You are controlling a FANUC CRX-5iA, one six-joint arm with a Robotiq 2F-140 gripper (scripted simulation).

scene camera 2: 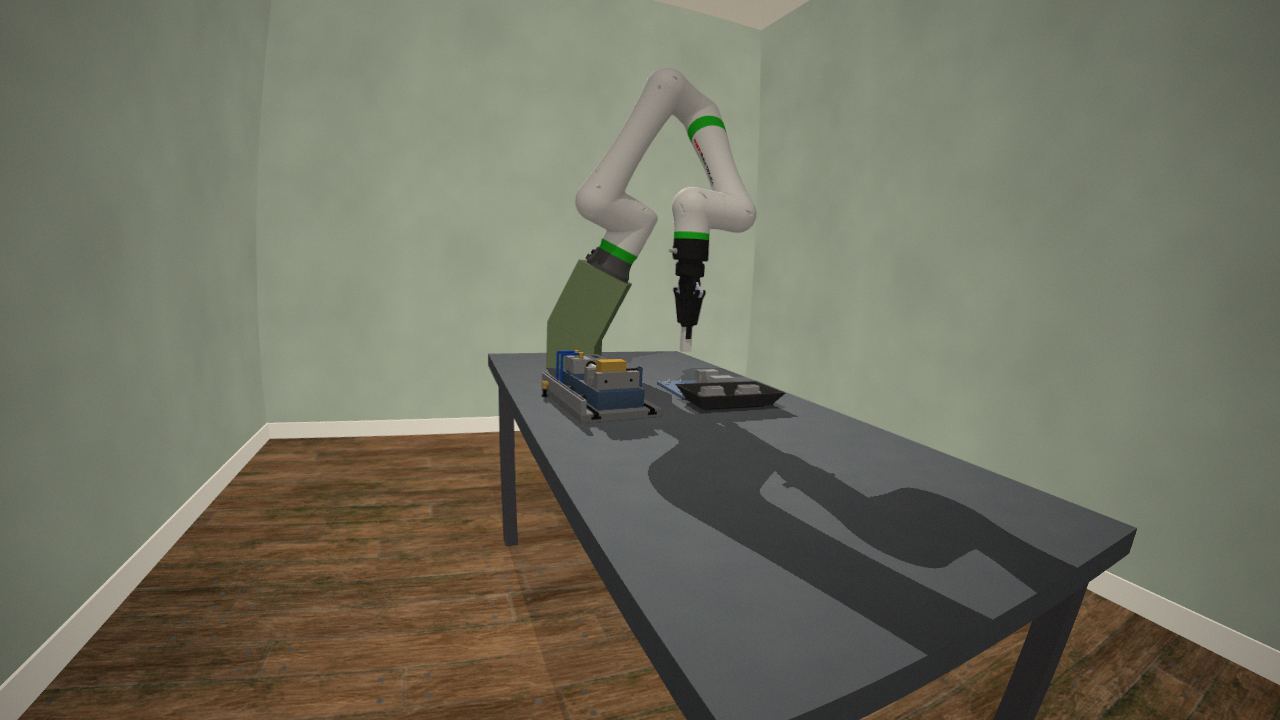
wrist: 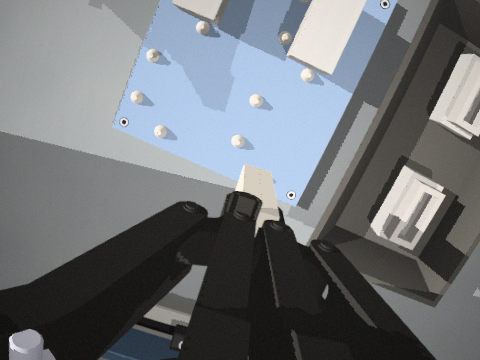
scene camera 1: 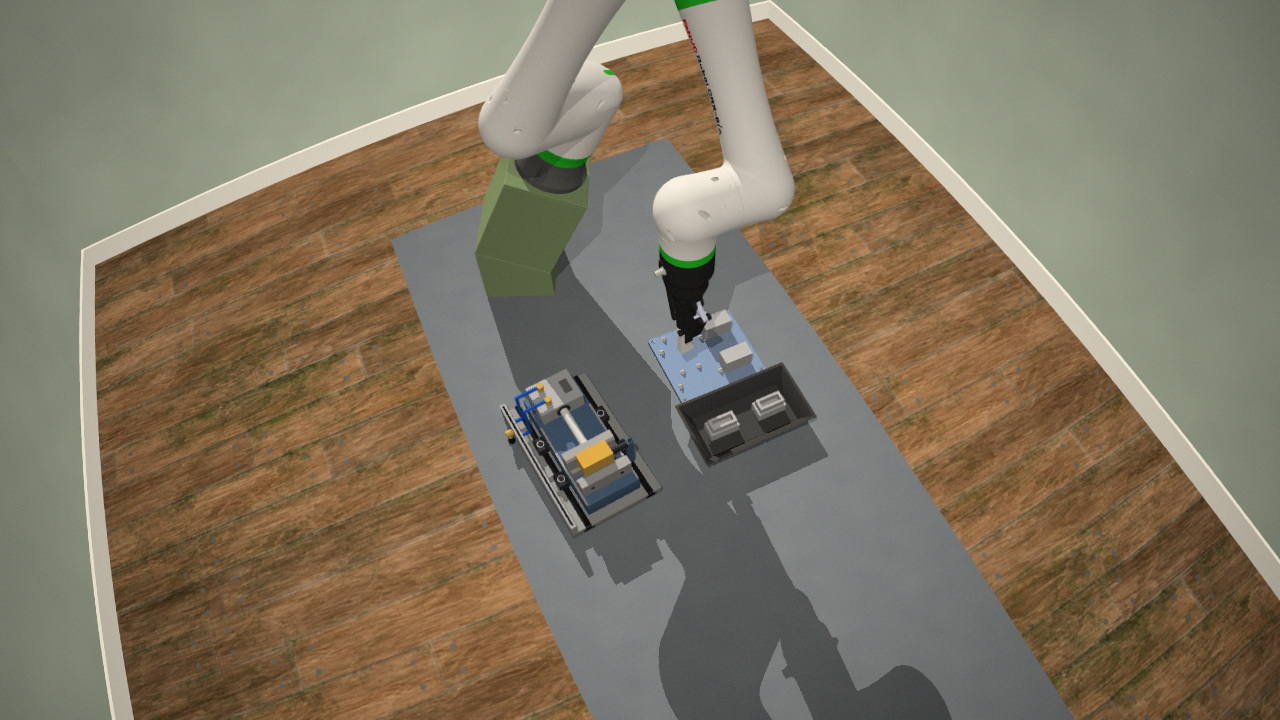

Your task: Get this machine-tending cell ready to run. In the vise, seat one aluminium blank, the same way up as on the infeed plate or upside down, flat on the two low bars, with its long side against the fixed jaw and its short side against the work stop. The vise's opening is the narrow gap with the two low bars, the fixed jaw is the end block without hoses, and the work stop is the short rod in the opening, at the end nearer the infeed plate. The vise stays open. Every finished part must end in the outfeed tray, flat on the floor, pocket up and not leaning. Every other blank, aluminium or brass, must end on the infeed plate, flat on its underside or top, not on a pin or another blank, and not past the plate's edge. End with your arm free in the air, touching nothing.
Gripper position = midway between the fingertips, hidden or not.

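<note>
There's a brass blank [scene camera 1: 594, 458], and in the wrist view the brass blank is out of frame. You'd also see an aluminium blank [scene camera 1: 739, 355] and a finished part [wrist: 410, 186]. An infeed plate [scene camera 1: 696, 381] is visible too, and the wrist view also shows the infeed plate [wrist: 200, 88]. As for the gripper [scene camera 1: 685, 348], scene camera 2 shows the gripper [scene camera 2: 685, 351] as well, and the wrist view shows the gripper [wrist: 250, 189].
</note>
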